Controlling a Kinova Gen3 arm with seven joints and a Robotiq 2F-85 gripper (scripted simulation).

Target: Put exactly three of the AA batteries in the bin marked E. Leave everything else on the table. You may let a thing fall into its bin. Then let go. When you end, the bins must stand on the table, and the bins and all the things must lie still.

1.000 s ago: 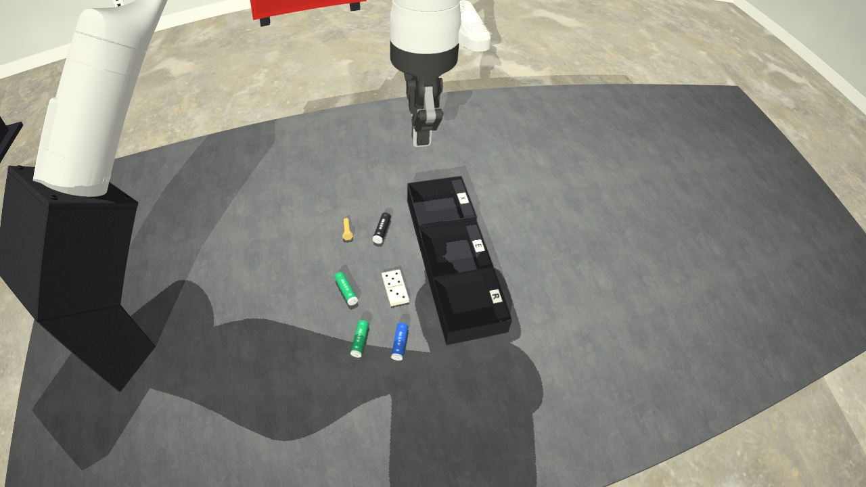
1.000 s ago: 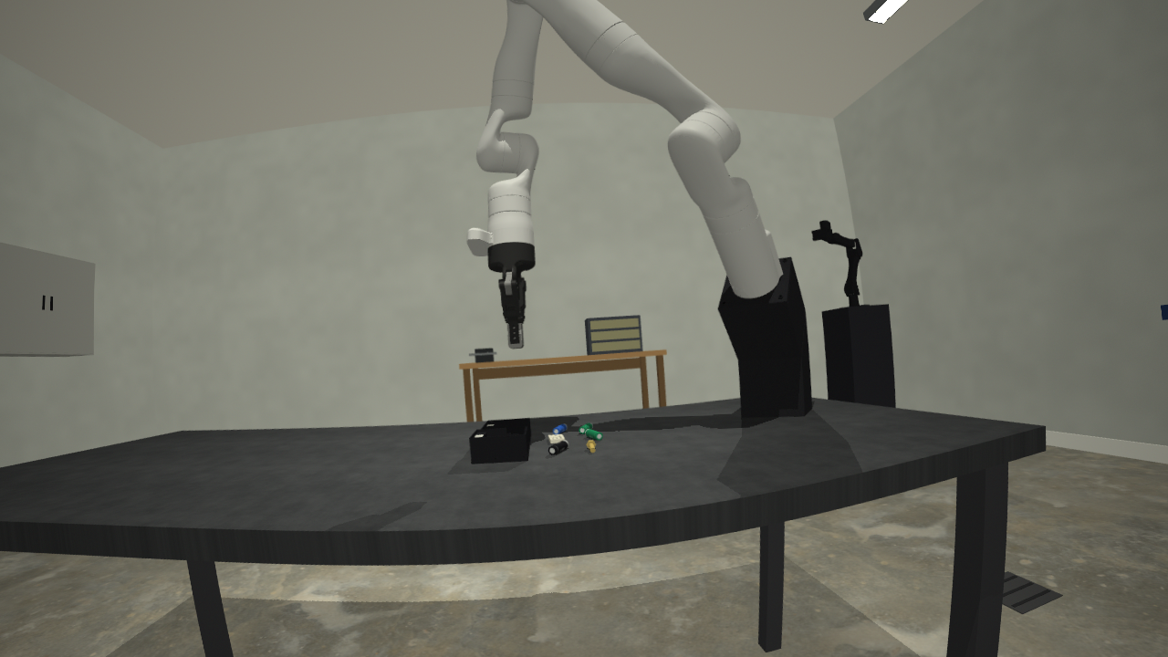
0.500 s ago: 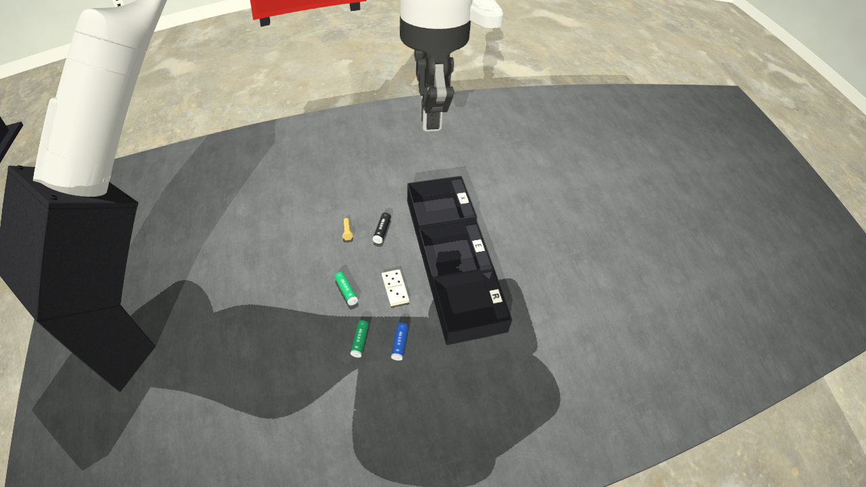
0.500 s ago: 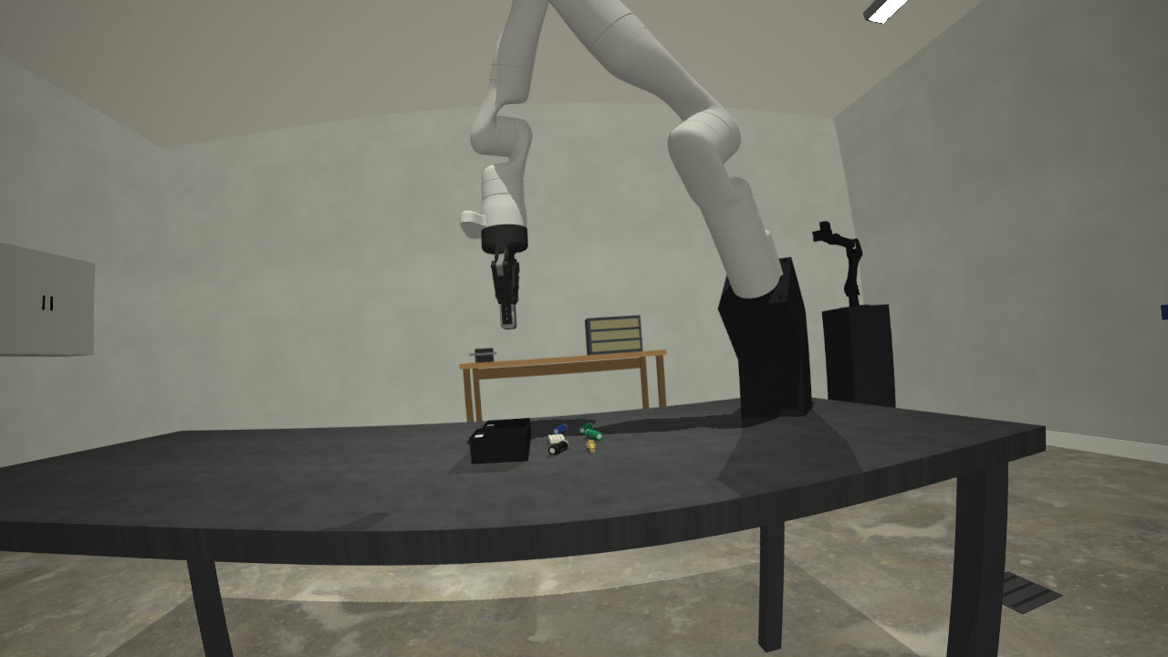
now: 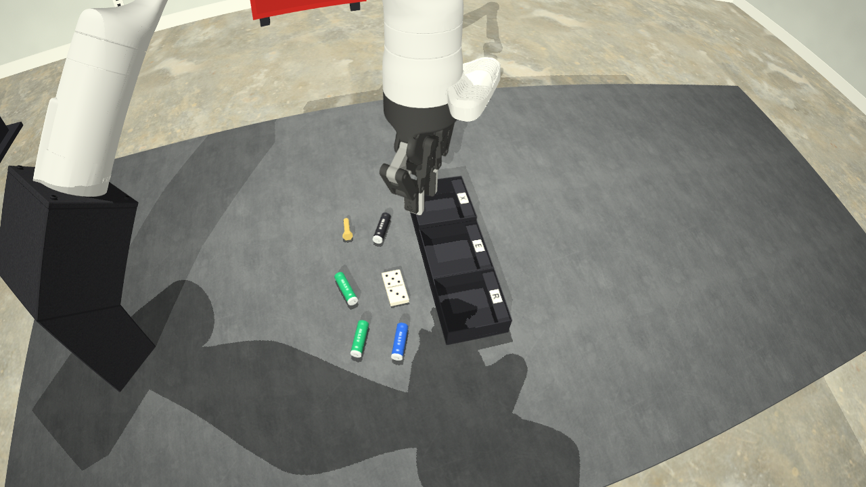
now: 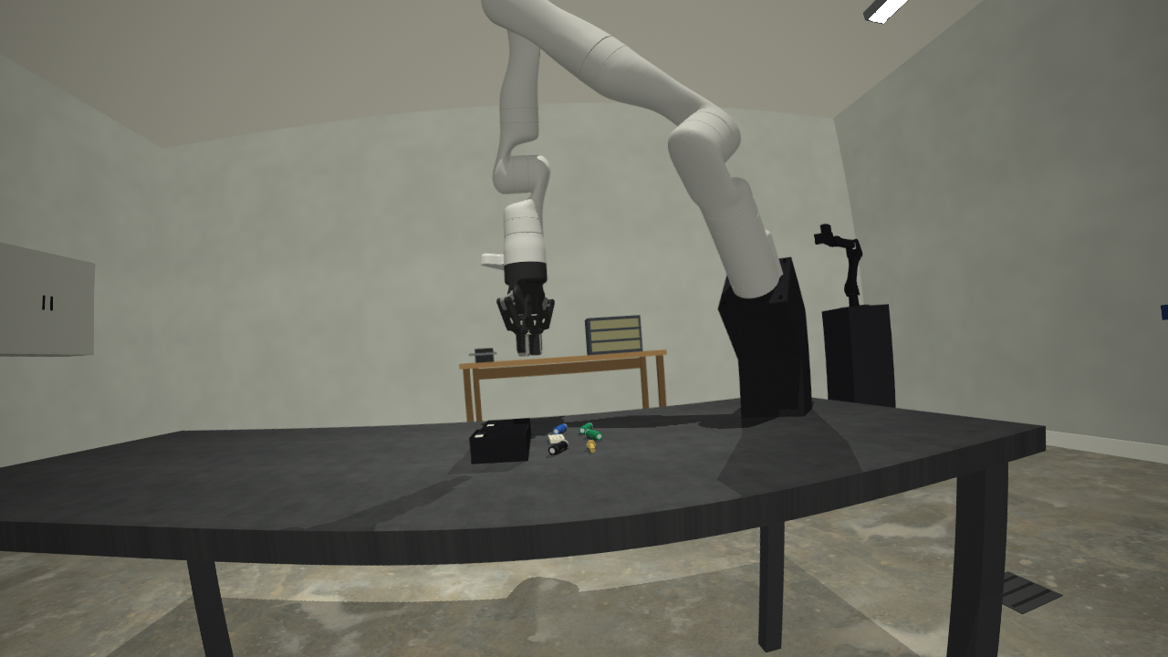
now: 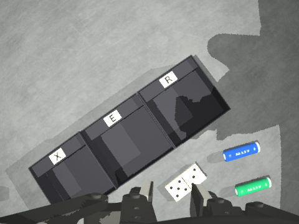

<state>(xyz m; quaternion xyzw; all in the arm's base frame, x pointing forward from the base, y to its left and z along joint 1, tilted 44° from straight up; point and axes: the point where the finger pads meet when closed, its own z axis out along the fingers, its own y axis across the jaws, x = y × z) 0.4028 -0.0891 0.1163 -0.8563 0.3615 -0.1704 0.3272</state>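
The blue AA battery is 17 cm below my hand, 10 cm to the right of it and 4 cm behind it. Also, from my hand: white domino (17 cm below, 3 cm behind, 1 cm to the right); black bin marked E (15 cm below, 5 cm ahead, 2 cm to the left); black AA battery (17 cm below, 9 cm to the left, 4 cm behind).
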